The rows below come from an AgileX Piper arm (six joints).
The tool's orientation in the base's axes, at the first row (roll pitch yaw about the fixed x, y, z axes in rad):
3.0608, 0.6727, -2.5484
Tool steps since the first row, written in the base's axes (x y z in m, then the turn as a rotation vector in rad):
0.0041, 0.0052, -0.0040, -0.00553, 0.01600, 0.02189
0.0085, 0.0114, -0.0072, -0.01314, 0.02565, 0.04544
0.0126, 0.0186, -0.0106, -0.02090, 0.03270, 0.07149
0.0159, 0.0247, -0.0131, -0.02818, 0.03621, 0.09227
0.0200, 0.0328, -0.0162, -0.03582, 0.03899, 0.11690
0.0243, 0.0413, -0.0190, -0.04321, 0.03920, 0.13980
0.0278, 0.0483, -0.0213, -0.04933, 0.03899, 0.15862
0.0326, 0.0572, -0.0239, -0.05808, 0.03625, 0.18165
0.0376, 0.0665, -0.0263, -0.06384, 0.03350, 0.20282
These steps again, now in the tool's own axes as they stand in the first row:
-0.0024, 0.0014, 0.0072, -0.01705, 0.01747, -0.01304
-0.0060, 0.0036, 0.0143, -0.03101, 0.03122, -0.03098
-0.0097, 0.0066, 0.0219, -0.04529, 0.04314, -0.05201
-0.0129, 0.0094, 0.0279, -0.05505, 0.05161, -0.07018
-0.0172, 0.0132, 0.0356, -0.06666, 0.05996, -0.09182
-0.0220, 0.0172, 0.0433, -0.07623, 0.06600, -0.11306
-0.0259, 0.0206, 0.0497, -0.08389, 0.07068, -0.13069
-0.0313, 0.0246, 0.0576, -0.09137, 0.07519, -0.15389
-0.0371, 0.0289, 0.0657, -0.09962, 0.07778, -0.17424

